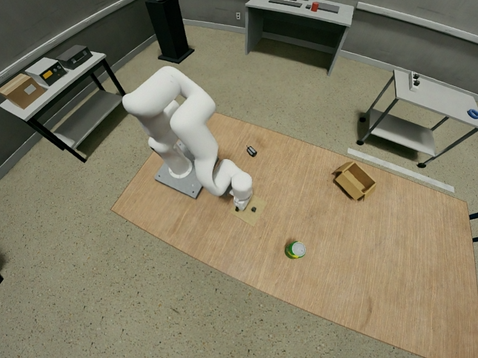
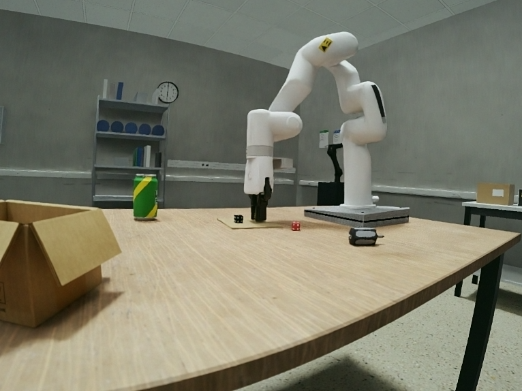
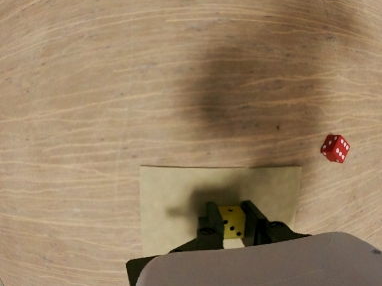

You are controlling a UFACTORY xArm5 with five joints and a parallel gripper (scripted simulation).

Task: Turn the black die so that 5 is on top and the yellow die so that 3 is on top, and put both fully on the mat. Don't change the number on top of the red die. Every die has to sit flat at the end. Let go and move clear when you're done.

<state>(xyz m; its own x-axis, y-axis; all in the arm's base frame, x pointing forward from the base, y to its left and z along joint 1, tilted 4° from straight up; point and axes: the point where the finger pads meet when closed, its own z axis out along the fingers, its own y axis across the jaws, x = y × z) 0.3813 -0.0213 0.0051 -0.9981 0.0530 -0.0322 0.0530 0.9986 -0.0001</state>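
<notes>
Right now my hand is 10 mm above the yellow die. From my hand the other things lie so: black die 60 mm ahead, 20 mm below; tan mat 30 mm ahead, 30 mm below; red die 50 mm behind, 110 mm to the left, 20 mm below.
</notes>
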